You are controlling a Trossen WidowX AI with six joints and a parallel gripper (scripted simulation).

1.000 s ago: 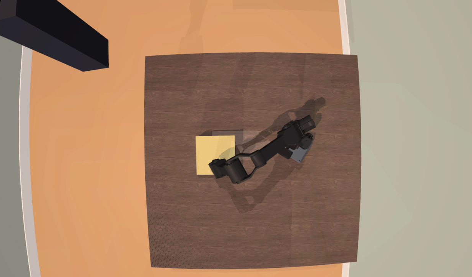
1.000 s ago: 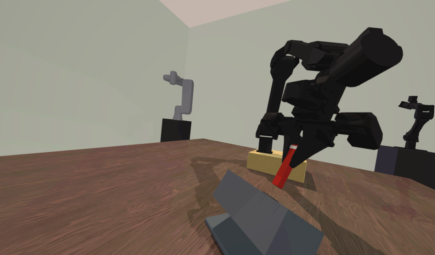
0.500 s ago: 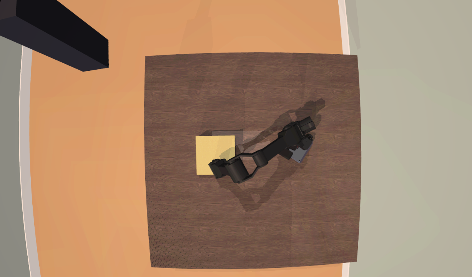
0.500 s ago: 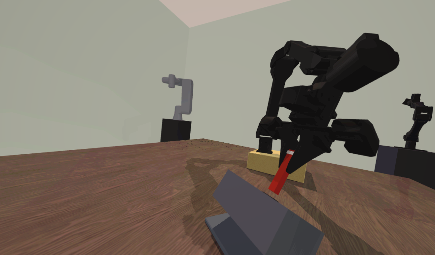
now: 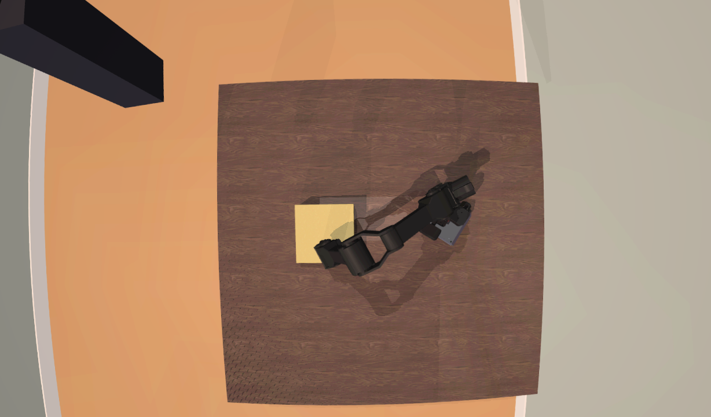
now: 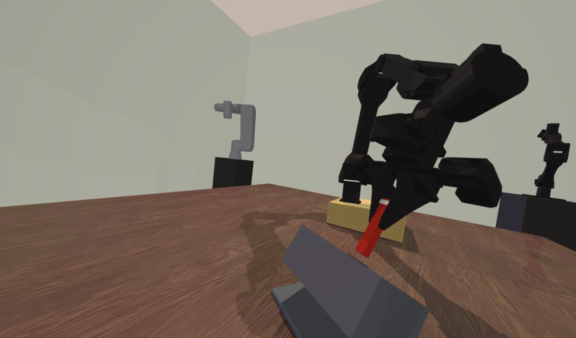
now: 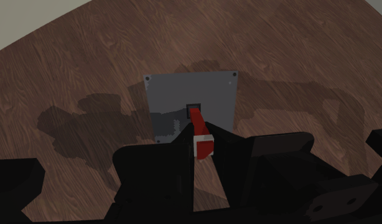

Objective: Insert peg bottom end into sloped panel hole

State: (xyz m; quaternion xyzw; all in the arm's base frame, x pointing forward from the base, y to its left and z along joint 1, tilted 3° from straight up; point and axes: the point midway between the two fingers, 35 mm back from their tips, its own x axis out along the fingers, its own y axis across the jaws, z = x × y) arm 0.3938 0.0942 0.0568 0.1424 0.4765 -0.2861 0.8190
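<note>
Now: gripper tip 3 cm short of the grey sloped panel, 2 cm to the left of it and 7 cm above it. Also, from my gripper tip: red square peg: 1 cm behind, 1 cm to the left, 1 cm above.
</note>
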